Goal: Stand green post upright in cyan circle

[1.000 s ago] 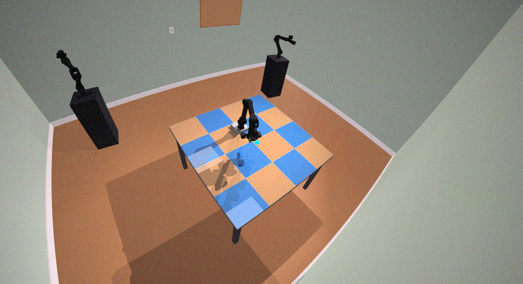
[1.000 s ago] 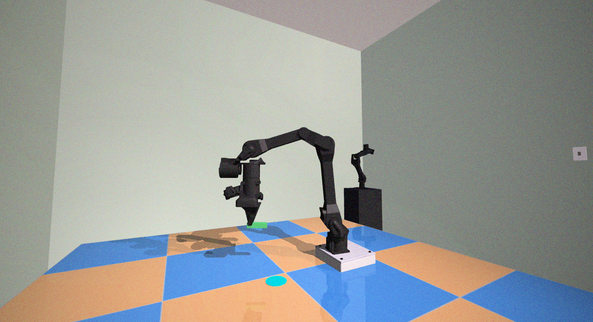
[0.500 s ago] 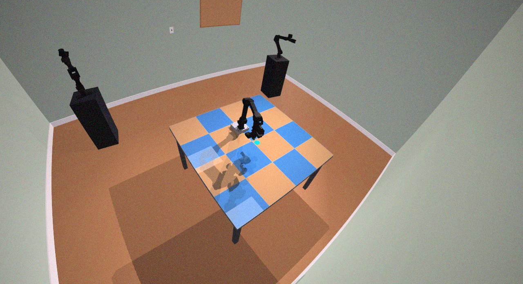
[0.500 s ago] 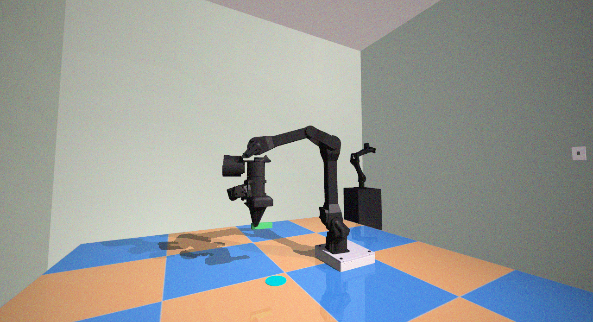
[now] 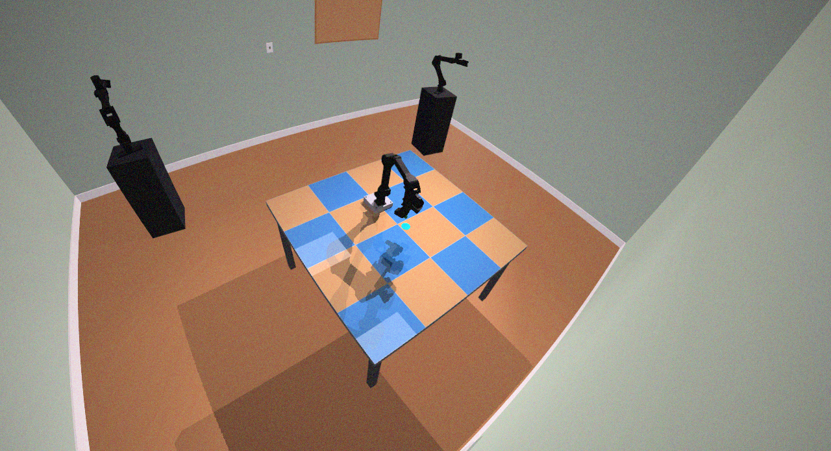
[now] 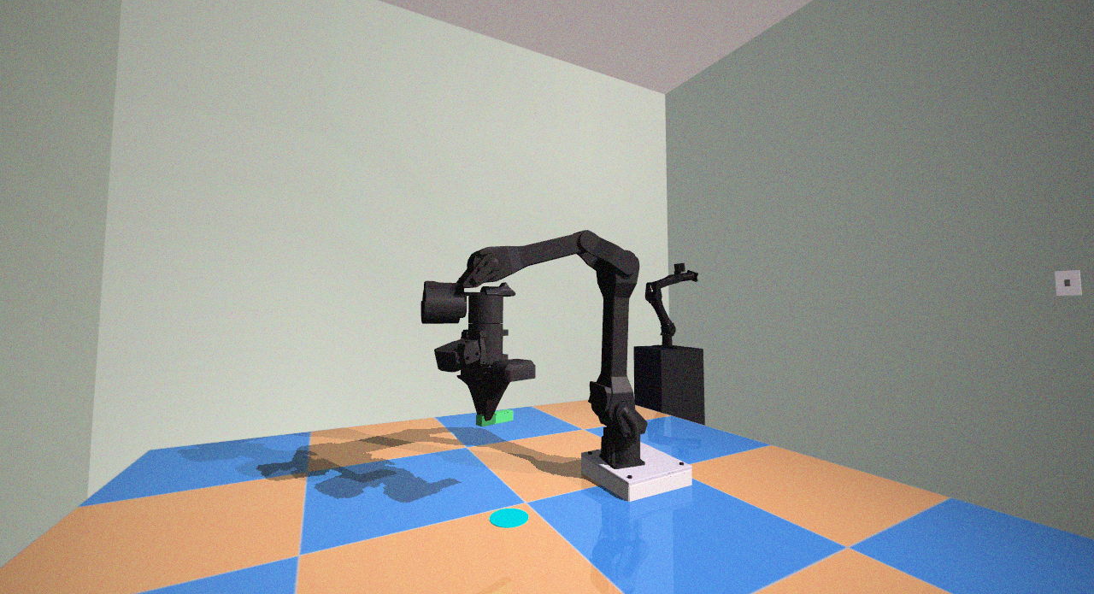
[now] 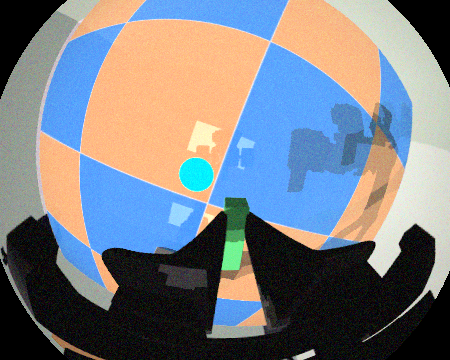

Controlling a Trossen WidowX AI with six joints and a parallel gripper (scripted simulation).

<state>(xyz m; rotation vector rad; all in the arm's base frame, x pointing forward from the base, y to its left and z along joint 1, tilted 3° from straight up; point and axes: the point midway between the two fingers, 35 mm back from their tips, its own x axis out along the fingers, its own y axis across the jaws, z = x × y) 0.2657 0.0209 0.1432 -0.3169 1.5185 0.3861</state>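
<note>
My gripper tip is now 30 mm past the cyan circle, 40 mm to the right of it and 140 mm above it. From my gripper tip the other things lie so: green post (20 mm behind, 10 mm to the right).
</note>
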